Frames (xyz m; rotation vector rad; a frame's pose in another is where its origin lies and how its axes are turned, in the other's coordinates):
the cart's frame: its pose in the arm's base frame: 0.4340 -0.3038 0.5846 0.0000 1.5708 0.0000
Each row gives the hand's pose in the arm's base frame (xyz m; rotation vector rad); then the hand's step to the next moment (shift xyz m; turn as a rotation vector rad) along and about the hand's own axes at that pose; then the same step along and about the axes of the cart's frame.
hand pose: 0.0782 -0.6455 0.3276 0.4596 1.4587 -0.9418
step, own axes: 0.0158 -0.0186 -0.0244 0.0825 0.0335 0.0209
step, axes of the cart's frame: 0.0128 0.0039 -0.0318 0.0856 -0.0177 0.0269
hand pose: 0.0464 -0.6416 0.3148 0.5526 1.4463 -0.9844
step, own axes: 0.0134 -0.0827 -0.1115 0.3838 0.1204 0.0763
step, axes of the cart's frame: 0.0043 0.0457 -0.1317 0.3917 -0.0838 0.0847
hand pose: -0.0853 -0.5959 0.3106 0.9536 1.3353 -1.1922
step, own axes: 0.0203 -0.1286 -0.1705 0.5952 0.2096 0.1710
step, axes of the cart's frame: 0.0122 0.1418 -0.1605 0.6076 -0.1774 0.1638
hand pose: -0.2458 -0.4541 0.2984 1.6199 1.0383 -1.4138
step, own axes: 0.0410 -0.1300 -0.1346 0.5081 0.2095 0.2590
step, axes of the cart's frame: 0.0266 0.1790 -0.0628 0.5319 -0.2666 0.1229
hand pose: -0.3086 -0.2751 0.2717 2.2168 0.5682 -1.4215
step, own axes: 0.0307 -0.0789 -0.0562 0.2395 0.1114 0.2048
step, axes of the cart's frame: 0.0186 0.0995 0.0091 0.2797 -0.1829 0.0043
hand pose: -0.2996 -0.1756 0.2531 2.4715 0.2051 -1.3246
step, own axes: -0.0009 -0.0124 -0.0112 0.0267 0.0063 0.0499
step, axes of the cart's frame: -0.0038 0.0156 0.0048 0.0464 -0.0242 -0.0224
